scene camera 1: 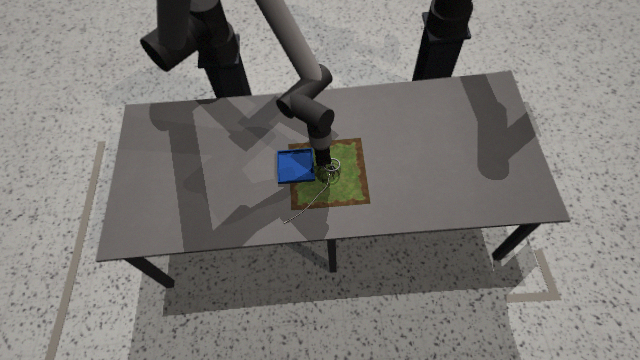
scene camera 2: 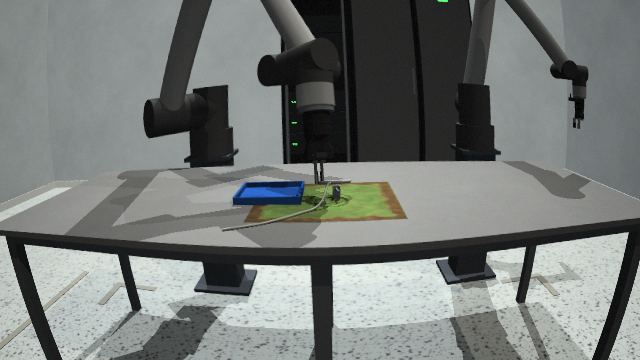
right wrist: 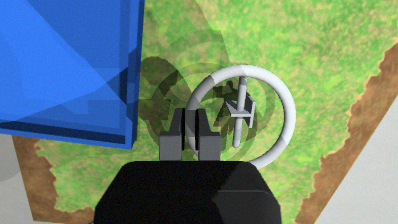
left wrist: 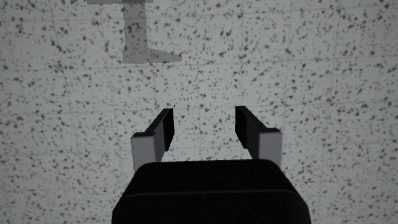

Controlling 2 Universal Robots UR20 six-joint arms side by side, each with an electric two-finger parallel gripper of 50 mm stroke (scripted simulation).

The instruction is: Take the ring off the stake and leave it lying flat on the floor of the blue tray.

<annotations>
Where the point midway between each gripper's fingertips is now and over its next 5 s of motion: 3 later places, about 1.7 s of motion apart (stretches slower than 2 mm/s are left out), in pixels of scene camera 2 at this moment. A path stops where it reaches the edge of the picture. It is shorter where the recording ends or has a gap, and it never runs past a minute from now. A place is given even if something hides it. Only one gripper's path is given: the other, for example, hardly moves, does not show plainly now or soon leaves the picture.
My right gripper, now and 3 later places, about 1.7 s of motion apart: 319, 184; 318, 177; 257, 174; 256, 191
</annotations>
